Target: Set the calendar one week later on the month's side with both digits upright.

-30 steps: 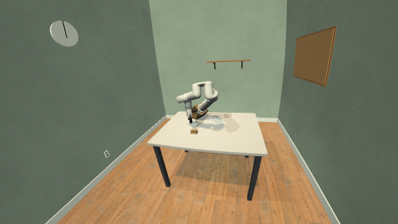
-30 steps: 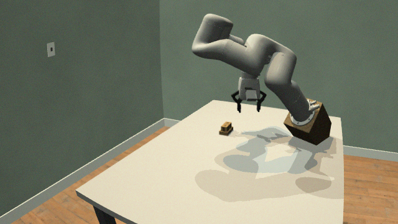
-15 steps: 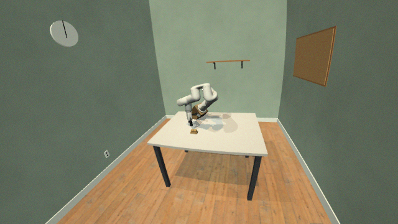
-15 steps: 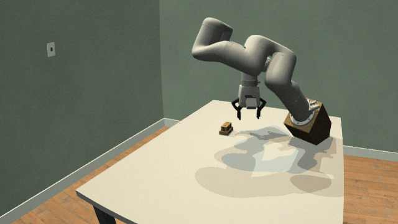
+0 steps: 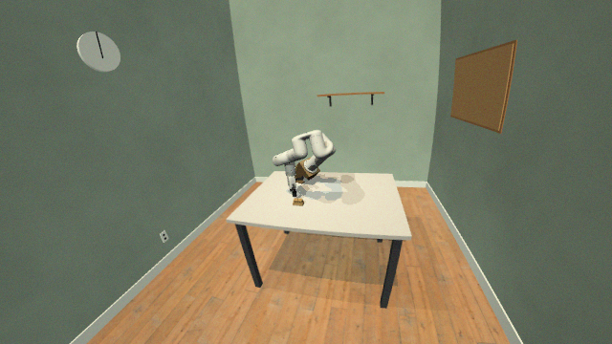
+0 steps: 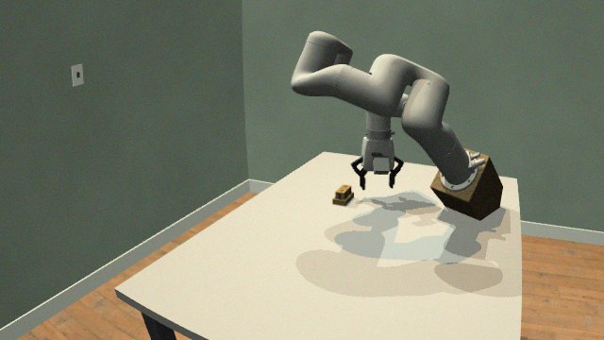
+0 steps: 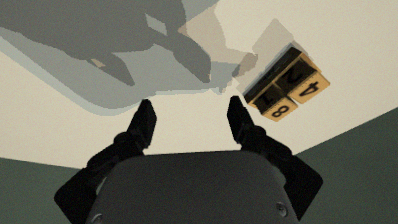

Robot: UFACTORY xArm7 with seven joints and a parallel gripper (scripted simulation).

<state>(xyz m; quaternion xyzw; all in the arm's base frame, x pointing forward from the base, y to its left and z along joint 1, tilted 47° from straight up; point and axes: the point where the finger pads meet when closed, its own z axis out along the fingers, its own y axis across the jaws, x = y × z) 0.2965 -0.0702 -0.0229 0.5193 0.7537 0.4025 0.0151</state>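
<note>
The digit cube is 9 cm ahead of my hand, 5 cm to the left of it and 2 cm below it. From my hand the other things lie so: wooden calendar tray (9 cm ahead, 6 cm to the left, 3 cm below).
</note>
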